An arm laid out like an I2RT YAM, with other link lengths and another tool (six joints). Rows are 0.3 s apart.
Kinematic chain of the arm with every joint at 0, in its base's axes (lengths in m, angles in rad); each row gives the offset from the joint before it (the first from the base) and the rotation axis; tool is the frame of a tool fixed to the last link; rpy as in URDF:
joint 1: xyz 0 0 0.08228 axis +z
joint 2: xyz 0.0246 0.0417 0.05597 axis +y
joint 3: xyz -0.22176 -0.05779 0 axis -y
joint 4: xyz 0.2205 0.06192 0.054 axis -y
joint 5: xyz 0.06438 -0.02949 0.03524 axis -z
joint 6: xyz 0.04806 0 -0.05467 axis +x
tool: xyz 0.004 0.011 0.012 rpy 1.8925 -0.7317 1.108
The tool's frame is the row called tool.
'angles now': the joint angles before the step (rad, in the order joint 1, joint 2, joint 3, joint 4, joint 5, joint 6). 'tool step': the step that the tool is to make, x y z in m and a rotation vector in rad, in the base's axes. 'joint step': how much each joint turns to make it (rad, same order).
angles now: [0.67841, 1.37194, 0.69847, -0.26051, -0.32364, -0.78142]
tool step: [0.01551, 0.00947, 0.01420, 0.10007, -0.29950, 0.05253]
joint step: [-0.00194, -0.02932, -0.02046, 0.25161, 0.04113, -0.12044]
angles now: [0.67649, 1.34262, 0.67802, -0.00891, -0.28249, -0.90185]
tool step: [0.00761, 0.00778, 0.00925, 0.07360, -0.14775, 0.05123]
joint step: [0.00172, 0.00634, -0.00286, 0.15331, -0.02087, -0.05956]
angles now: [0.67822, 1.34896, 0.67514, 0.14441, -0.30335, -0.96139]
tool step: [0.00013, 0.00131, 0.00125, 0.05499, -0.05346, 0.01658]
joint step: [0.00040, -0.00647, -0.03218, 0.10203, -0.01863, 0.00056]
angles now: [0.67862, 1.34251, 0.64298, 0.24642, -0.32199, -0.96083]
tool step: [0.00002, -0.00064, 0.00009, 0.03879, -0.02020, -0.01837]
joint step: [-0.00061, -0.00869, -0.02851, 0.06756, 0.00885, 0.02455]
